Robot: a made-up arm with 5 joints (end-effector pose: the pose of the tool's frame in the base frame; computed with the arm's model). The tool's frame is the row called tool. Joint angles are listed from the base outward.
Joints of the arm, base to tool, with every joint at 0 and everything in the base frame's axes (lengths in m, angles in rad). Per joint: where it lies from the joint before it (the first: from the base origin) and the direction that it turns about. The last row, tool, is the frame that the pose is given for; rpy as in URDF.
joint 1: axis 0 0 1 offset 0.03 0 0.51
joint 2: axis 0 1 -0.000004 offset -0.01 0.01 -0.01
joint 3: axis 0 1 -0.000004 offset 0.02 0.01 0.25
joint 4: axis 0 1 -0.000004 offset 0.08 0.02 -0.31
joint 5: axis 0 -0.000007 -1 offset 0.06 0.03 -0.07
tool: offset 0 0.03 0.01 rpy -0.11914 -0.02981 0.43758
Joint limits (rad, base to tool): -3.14..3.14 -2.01..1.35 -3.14..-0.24 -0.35..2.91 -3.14..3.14
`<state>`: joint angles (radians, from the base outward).
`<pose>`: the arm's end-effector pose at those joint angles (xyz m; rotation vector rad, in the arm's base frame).
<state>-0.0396 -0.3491 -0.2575 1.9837 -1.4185</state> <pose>0.1456 0.0700 0.4913 1.1928 0.7875 1.4962</pose>
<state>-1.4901 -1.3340 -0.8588 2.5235 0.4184</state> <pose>0.1276 0.0021 0.7435 0.1296 0.3256 -1.4395</pose>
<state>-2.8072 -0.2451 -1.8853 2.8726 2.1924</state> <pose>-0.1328 -0.1122 0.8785 -0.4819 -0.8474 1.6023</pose>
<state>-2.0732 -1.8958 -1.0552 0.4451 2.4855</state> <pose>0.2152 0.2411 0.8534 0.0185 2.6528 0.9461</pose>
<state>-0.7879 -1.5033 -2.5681 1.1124 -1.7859</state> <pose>-0.3295 0.4515 0.7226 -3.1091 -0.2192 0.2210</pose>
